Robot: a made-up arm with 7 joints.
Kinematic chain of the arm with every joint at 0, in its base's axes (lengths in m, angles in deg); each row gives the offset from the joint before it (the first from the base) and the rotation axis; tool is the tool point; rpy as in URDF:
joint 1: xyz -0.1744 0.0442 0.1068 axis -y
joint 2: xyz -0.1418 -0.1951 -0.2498 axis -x
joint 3: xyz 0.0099 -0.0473 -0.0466 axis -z
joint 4: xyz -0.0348 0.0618 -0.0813 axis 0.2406 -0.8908 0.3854
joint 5: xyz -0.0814 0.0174 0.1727 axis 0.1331 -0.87 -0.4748
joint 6: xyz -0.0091 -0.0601 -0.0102 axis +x
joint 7: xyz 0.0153 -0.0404 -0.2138 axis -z
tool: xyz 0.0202 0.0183 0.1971 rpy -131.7 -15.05 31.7
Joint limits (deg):
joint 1: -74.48..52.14
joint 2: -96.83..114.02
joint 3: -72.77..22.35
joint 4: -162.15..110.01
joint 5: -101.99..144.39
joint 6: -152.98..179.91
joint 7: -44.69..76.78
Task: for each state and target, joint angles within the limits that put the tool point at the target. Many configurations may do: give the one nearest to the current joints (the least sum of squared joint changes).
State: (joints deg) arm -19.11 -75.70 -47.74 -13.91 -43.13 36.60 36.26
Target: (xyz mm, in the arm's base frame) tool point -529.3 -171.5 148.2
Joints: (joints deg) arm -64.84 -74.35 -38.75 -24.81 -43.13 40.64 32.32
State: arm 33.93 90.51 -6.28 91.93 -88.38 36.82 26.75
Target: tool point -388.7 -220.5 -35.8
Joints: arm 14.27 114.02 -13.81 65.29 -85.59 33.97 22.60
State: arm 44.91 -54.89 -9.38 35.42 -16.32 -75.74 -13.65
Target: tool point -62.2 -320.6 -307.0
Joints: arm 46.17 -20.24 -38.88 50.68 -3.00 -79.68 -13.39
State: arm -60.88 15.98 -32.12 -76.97 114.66 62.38 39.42
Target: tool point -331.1 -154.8 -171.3
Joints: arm -26.09 21.21 -23.90 -110.98 110.29 70.86 40.07
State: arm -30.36 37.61 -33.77 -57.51 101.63 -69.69 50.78
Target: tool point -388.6 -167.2 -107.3
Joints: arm 8.54 26.41 -33.53 -36.49 120.21 -67.02 54.21
